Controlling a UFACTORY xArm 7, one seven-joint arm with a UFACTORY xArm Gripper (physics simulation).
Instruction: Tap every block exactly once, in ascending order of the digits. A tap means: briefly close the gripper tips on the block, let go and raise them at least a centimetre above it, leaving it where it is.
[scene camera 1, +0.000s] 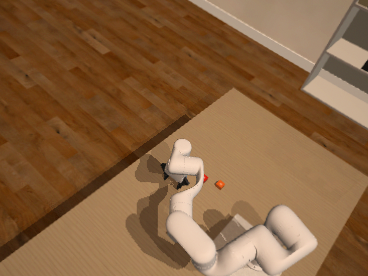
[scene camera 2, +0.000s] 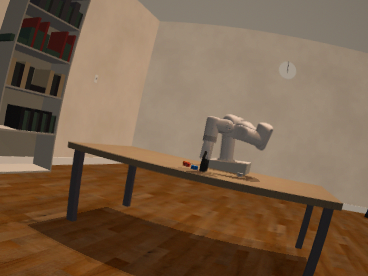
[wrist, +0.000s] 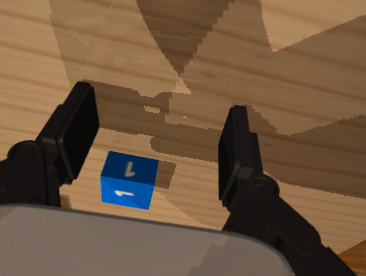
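Note:
A blue block (scene camera 2: 194, 167) (wrist: 129, 180) marked 1 lies flat on the table. In scene camera 1 it is hidden by the arm. My gripper (scene camera 1: 173, 177) (scene camera 2: 204, 164) (wrist: 161, 114) is open, low over the table. In the wrist view the blue block appears between the two fingers, nearer the left one and toward the palm, with a visible gap on each side. A red block (scene camera 1: 205, 178), partly covered by the arm, and an orange block (scene camera 1: 220, 185) lie beyond the gripper. Their digits cannot be read. They show close together as a red-orange pair (scene camera 2: 186, 164) in scene camera 2.
The wooden table (scene camera 1: 240, 125) (scene camera 2: 125, 156) carries the blocks and the arm's pale base (scene camera 2: 240, 166). Shadows of the arm fall around the gripper. A small grey item (scene camera 2: 241, 174) sits by the base. A bookshelf (scene camera 1: 330, 98) (scene camera 2: 45, 150) stands away from the table.

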